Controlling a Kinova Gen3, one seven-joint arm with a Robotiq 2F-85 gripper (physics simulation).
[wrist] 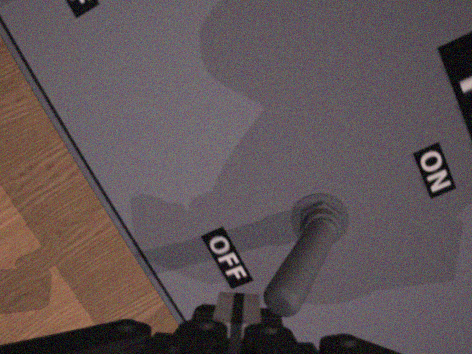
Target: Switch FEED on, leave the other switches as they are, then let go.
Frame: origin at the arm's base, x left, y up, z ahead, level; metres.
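Seen in the pictures: gripper, fingertip midpoint: (237, 321).
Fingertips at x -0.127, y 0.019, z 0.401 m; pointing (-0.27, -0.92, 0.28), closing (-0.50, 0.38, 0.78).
Note:
Pixels of each thing's top centre, then the offset from my fingertips to it. "spot": a spot on its surface instead. Level surfaces: height alone.
- grey toggle switch lever, surface spot: (300, 267) spot: dx +0.013, dy +0.019, dz +0.023 m
- OFF label, surface spot: (227, 257) spot: dx +0.010, dy -0.028, dz +0.013 m
- black plate, surface spot: (460, 75) spot: dx +0.038, dy +0.024, dz +0.105 m
- wooden surface, its level: dy -0.105 m
A grey toggle switch lever (300, 267) rises from a round collar on the grey panel (150, 115), right of the view's middle. It leans toward the lower left, on the side of the OFF label (227, 257). The ON label (434, 170) lies on the far side of the collar, to the upper right. My gripper (237, 321) is shut and empty at the bottom of the view, just left of the lever's tip; whether they touch I cannot tell. The switch's name plate does not show readably, so I cannot tell from it whether this is FEED.
A black plate (460, 75) with a piece of white lettering is cut off at the right edge. Part of another label (81, 6) shows at the top left. The panel's edge runs diagonally down the left side, with a wooden surface (45, 150) beyond it. Shadows fall over the panel.

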